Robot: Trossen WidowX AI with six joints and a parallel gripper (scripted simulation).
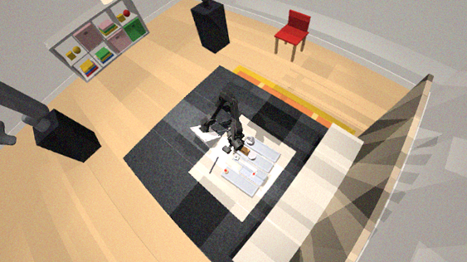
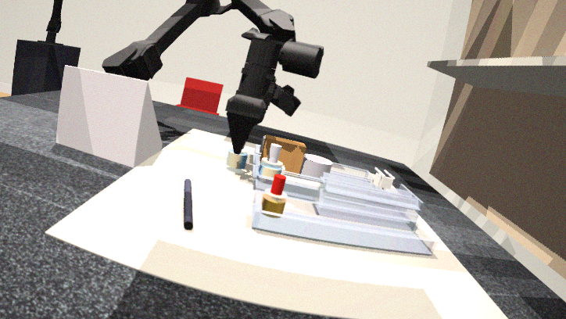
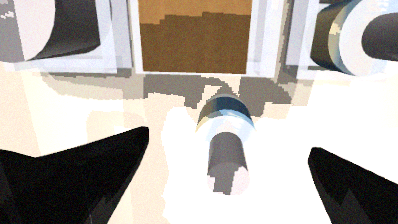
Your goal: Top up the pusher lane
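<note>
Now: the brown box 80 mm ahead of my gripper tip and 30 mm to the left of it. Also, from my gripper tip: dark pen 20 mm behind, 210 mm to the right, 40 mm below.
</note>
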